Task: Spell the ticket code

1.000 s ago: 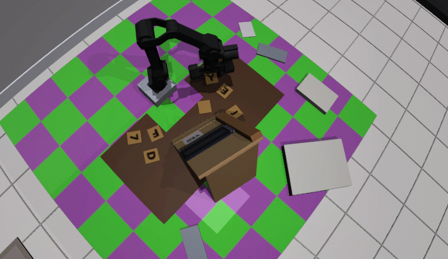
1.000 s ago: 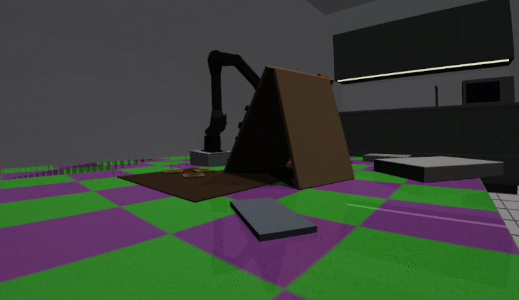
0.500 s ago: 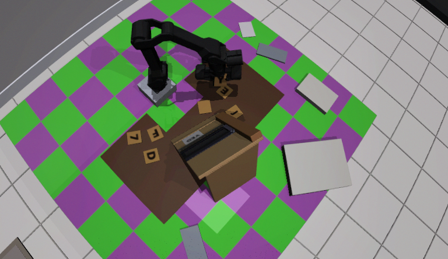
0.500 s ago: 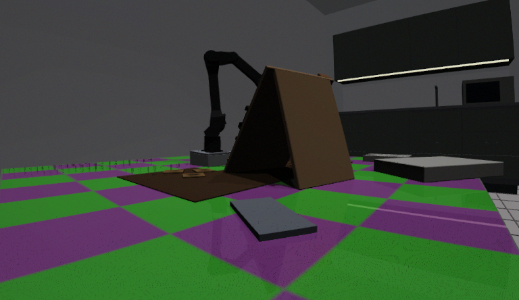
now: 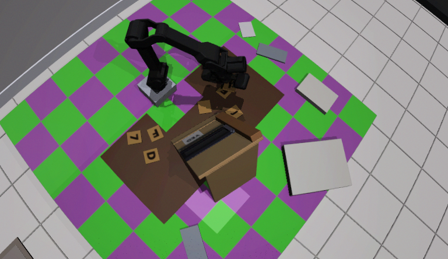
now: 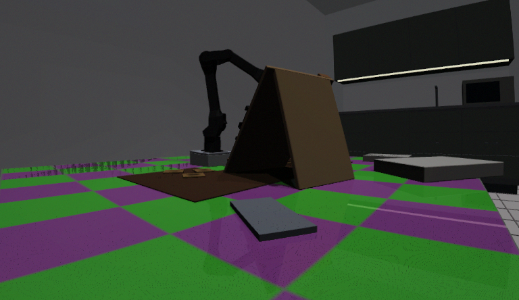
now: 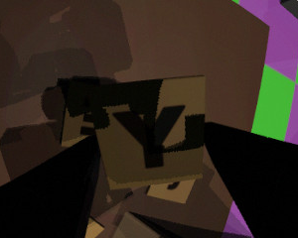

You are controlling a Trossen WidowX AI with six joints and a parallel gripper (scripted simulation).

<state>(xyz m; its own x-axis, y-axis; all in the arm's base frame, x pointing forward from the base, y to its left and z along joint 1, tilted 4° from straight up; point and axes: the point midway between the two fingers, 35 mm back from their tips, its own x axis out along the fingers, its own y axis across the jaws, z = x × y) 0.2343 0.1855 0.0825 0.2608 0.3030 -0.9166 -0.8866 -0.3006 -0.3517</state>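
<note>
The white ticket lies 270 mm to the right of my gripper tip, 40 mm ahead of it and 10 mm below it. From my gripper tip the other things lie so: brown mat: 200 mm to the right, 90 mm below, 40 mm behind; letter tile: right at my gripper tip; pale card: 350 mm to the left, 170 mm behind, 90 mm below.
</note>
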